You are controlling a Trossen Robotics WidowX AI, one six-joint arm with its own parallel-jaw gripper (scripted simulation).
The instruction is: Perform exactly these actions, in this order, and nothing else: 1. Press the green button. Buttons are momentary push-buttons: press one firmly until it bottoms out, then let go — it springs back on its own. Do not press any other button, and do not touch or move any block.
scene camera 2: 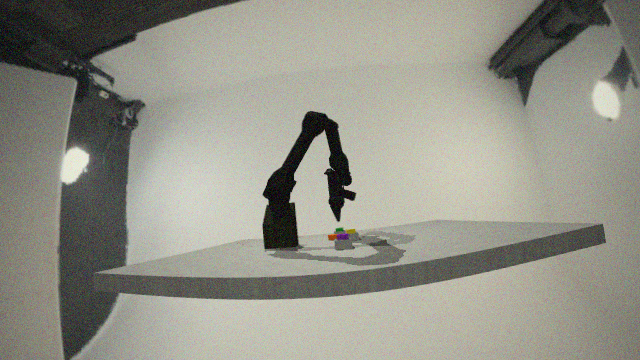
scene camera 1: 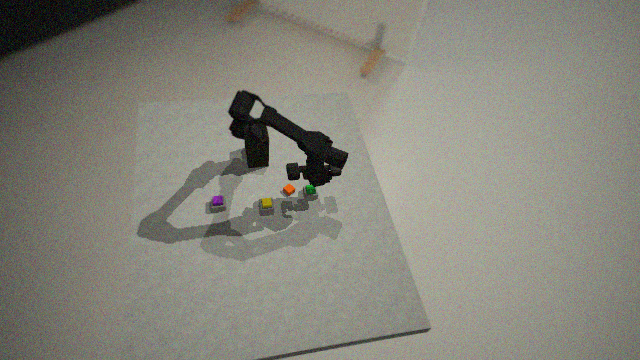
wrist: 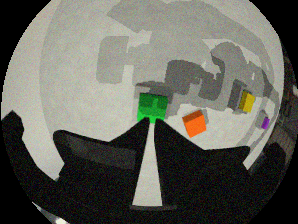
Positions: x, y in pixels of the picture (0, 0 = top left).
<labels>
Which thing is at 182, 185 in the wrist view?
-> The gripper.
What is the gripper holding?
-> Nothing.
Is the gripper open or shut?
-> Shut.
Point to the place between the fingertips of the gripper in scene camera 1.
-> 311, 183
</labels>
